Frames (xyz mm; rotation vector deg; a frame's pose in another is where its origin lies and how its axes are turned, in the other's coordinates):
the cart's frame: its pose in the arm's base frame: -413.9 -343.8 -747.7 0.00 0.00 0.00
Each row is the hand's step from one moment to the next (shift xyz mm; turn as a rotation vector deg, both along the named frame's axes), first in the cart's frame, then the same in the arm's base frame.
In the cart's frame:
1: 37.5 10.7 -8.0 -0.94 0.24 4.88
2: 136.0 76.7 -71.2 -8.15 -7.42 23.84
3: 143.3 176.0 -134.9 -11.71 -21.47 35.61
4: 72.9 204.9 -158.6 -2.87 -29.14 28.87
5: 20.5 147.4 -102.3 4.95 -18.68 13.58
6: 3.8 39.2 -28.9 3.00 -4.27 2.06
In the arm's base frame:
1: 37.5 10.7 -8.0 -0.94 0.24 4.88
2: 136.0 76.7 -71.2 -8.15 -7.42 23.84
3: 143.3 176.0 -134.9 -11.71 -21.47 35.61
4: 72.9 204.9 -158.6 -2.87 -29.14 28.87
5: 20.5 147.4 -102.3 4.95 -18.68 13.58
6: 3.8 39.2 -28.9 3.00 -4.27 2.06

